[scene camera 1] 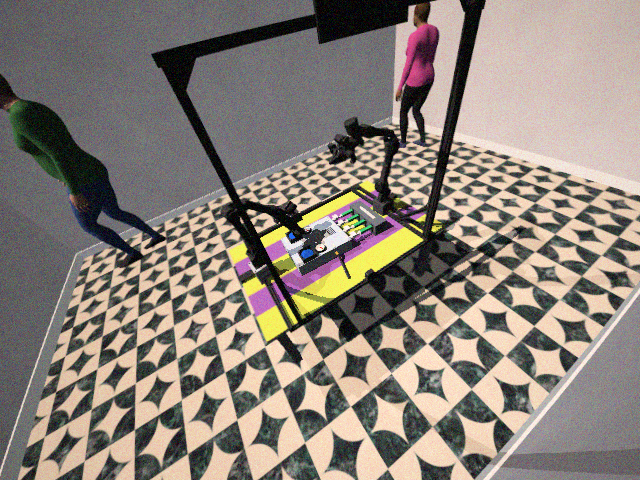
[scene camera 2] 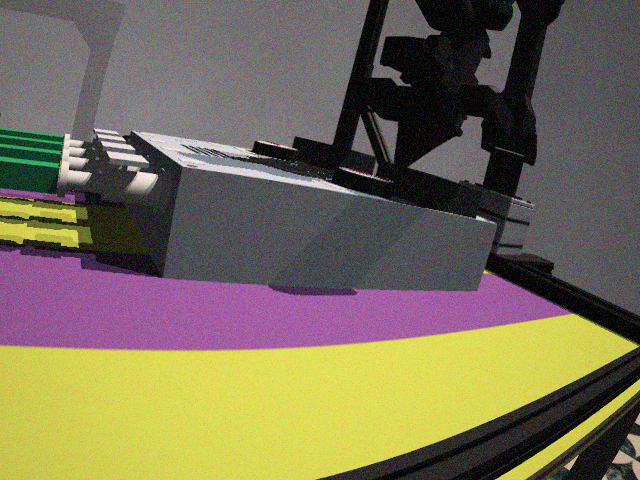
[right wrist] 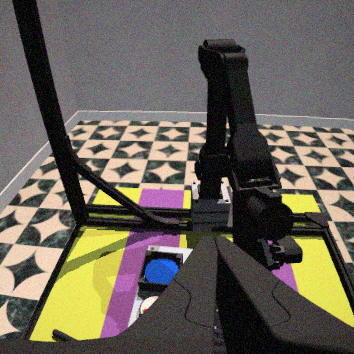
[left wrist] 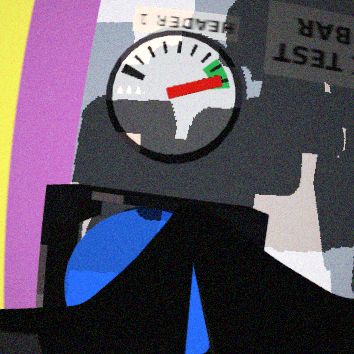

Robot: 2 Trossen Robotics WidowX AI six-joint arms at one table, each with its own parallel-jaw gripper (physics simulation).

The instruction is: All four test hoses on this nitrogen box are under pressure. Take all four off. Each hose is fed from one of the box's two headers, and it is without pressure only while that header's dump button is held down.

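Where they show: left gripper, fingertip midpoint: [scene camera 2: 398, 166] [left wrist: 190, 216]; right gripper, fingertip midpoint: [scene camera 1: 329, 164] [right wrist: 211, 246]; left arm's base at its link origin: [scene camera 1: 258, 263] [scene camera 2: 498, 192] [right wrist: 209, 191]; right arm's base at its link origin: [scene camera 1: 383, 199].
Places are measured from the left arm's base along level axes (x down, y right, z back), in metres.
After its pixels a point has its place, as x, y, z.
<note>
The nitrogen box [scene camera 1: 308, 266] {0.065, 0.172, -0.212} [scene camera 2: 310, 237] {0.070, -0.077, -0.435} lies on the striped table. Several green hoses [scene camera 1: 364, 228] {0.047, 0.196, -0.632} [scene camera 2: 31, 174] {0.054, -0.018, -0.649} join its end through white fittings. My left gripper [scene camera 1: 300, 230] {0.002, -0.037, -0.307} [scene camera 2: 401, 163] {0.002, -0.037, -0.307} [left wrist: 190, 216] {0.002, -0.037, -0.307} is shut and empty, its tips over the far blue dump button [scene camera 1: 292, 236] {0.016, -0.055, -0.261} [left wrist: 100, 260] {0.015, -0.075, -0.287} in its black housing; contact is hard to tell. The header 1 gauge [left wrist: 175, 95] {0.016, -0.042, -0.355} beside it has its red needle in the green band. The near blue button [scene camera 1: 307, 253] {0.015, 0.131, -0.247} [right wrist: 161, 271] {0.015, 0.131, -0.246} is uncovered. My right gripper [scene camera 1: 334, 159] {-0.398, 0.088, -0.519} [right wrist: 211, 246] {-0.398, 0.088, -0.519} is shut and empty, raised high above the table.
A grey block [scene camera 1: 383, 224] {0.052, 0.252, -0.739} stands beyond the hoses, near the right arm's base. A thin dark rod [scene camera 1: 345, 268] {0.099, 0.310, -0.366} shows at the box's near side. A black frame [scene camera 1: 206, 139] {-0.778, 0.398, 0.001} [right wrist: 42, 100] {-0.280, 0.390, -0.007} rises around the table. Two people [scene camera 1: 62, 139] [scene camera 1: 421, 56] stand behind.
</note>
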